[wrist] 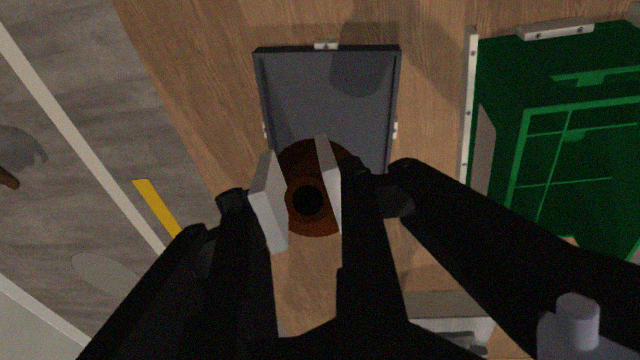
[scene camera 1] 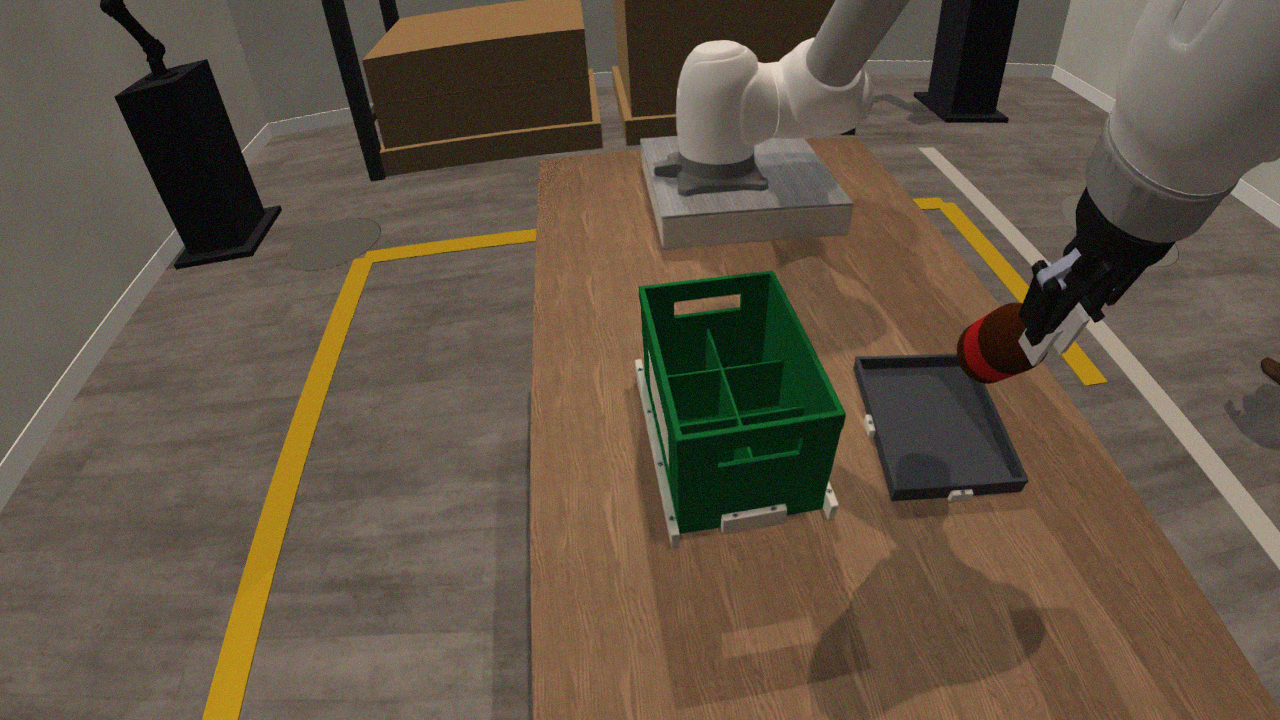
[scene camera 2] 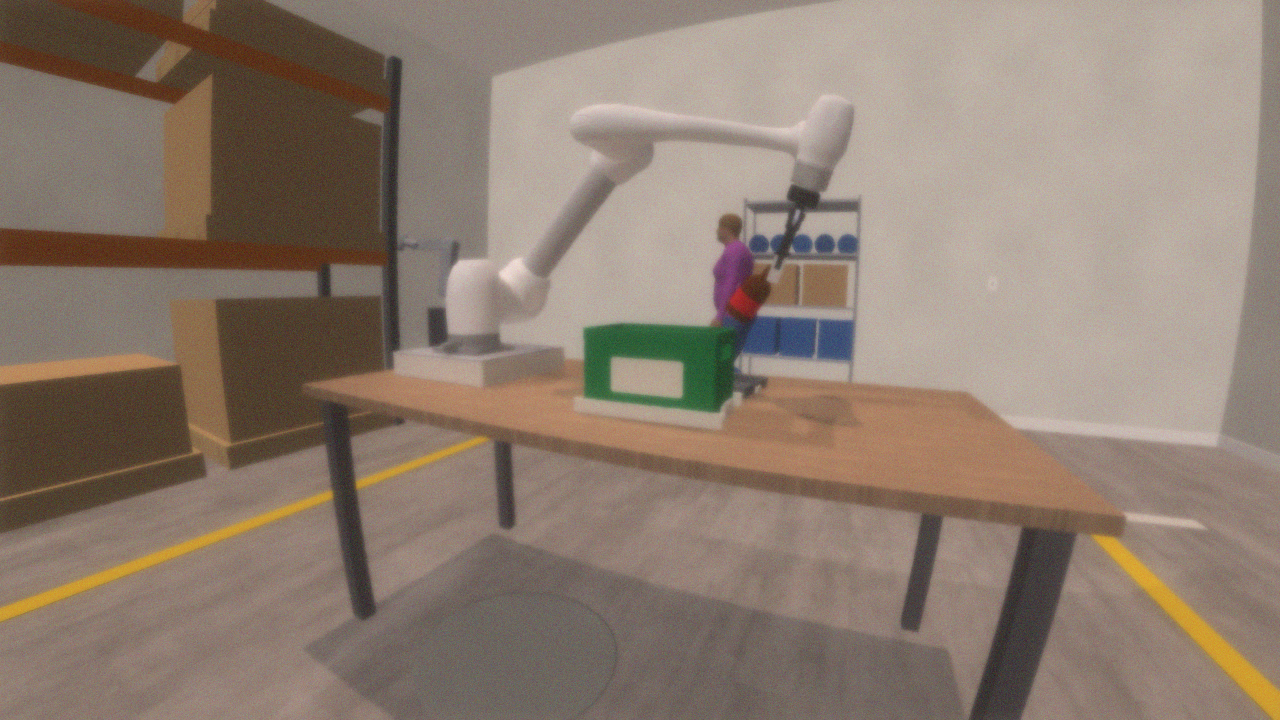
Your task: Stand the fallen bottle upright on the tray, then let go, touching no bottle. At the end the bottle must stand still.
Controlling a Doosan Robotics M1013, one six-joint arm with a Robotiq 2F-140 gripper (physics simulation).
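Frame: origin at the arm's base, x ahead, y left, z up, level; metres.
Where they show: gripper, fingertip midpoint: [wrist: 301, 164] [scene camera 1: 1041, 346] [scene camera 2: 772, 280]; arm's base, origin of the base link: [scene camera 1: 716, 173] [scene camera 2: 474, 351].
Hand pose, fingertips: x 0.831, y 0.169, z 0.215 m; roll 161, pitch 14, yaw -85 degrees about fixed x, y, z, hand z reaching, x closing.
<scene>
Things, the pixels of their top centre, and the offset from my fingertips. Level surfaces: height alone.
- dark grey tray, middle of its top: [scene camera 1: 937, 414] [wrist: 328, 134] [scene camera 2: 712, 377] dx -0.152, dy +0.022, dz -0.261 m
- green crate with compartments, middle of its top: [scene camera 1: 732, 343] [wrist: 586, 204] [scene camera 2: 662, 327] dx -0.179, dy -0.280, dz -0.111 m
- wooden table, its level: dz -0.286 m
A brown bottle with a red band [scene camera 1: 993, 342] [scene camera 2: 747, 298] [wrist: 314, 220] hangs in the air above the tray, tilted, its base pointing down and towards the robot's base side. My gripper [scene camera 1: 1056, 335] [scene camera 2: 776, 271] [wrist: 301, 164] is shut on its neck, one pale fingertip pad on each side. In the wrist view the bottle's dark mouth shows between the pads. The dark grey tray [scene camera 1: 957, 491] [scene camera 2: 751, 390] [wrist: 327, 49] lies on the table below, and the bottle is apart from it. In scene camera 2 the crate hides part of the tray.
A green crate with compartments [scene camera 1: 751, 474] [scene camera 2: 657, 336] [wrist: 520, 145] stands beside the tray, with pale brackets along its foot. The robot's base stands on a grey block [scene camera 1: 760, 225] [scene camera 2: 478, 365] on the wooden table [scene camera 1: 590, 358]. A person in purple [scene camera 2: 732, 268] stands behind the table.
</scene>
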